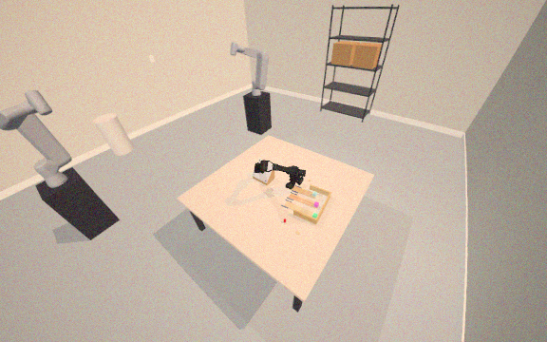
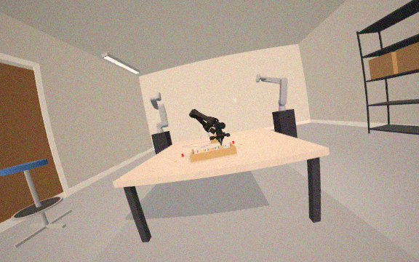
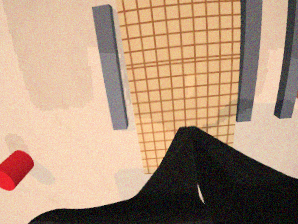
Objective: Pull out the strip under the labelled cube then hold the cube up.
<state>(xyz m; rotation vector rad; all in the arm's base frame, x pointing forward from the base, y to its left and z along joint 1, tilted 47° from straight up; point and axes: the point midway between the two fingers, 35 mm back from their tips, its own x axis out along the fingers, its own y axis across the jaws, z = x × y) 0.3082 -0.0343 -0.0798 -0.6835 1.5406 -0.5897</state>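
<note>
My gripper tip is now 9 cm short of the tan gridded strip and 1 cm to the right of it.
</note>
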